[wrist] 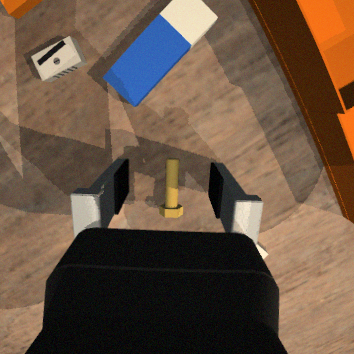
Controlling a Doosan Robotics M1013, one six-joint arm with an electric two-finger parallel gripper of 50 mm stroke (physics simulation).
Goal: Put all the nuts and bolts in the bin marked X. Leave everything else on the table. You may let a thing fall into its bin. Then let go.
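Places are measured from the arm's base along level axes (x down, y right, z back), in millimetres.
Pixels of known places: gripper, fingertip midpoint: [168, 177].
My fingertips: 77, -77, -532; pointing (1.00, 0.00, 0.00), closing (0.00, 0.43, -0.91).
For each thing: its middle in the pictures, then the offset to it from my fingertips, as dx, dy, dz. "spot": a spot on its surface instead.
- brass bolt at the middle of its body: [171, 186] -2, +6, +1
- orange bin unit at a spot on its surface: [330, 55] spot: -4, -33, -116
- white eraser at the middle of its body: [159, 48] -3, -71, -24
- grey pencil sharpener at the middle of its body: [59, 59] -3, -89, +30
- orange object at a spot on its surface: [19, 7] spot: -5, -124, +38
- small white corner at a spot on its surface: [263, 251] spot: -4, +73, -39
A brass bolt [172, 188] lies on its side on the wooden table, its hex head toward the gripper body and its shank pointing up the view. My gripper [168, 177] is open, with one finger on each side of the bolt and a gap on both sides; nothing is held. Part of an orange bin unit [330, 55] shows at the upper right, with a dark side wall facing the bolt. The X mark does not show in this view.
A blue and white eraser [147, 60] lies above the bolt. A grey pencil sharpener [58, 59] lies at the upper left. A corner of an orange object [19, 7] shows at the top left. A small white corner [263, 251] peeks out beside the right finger.
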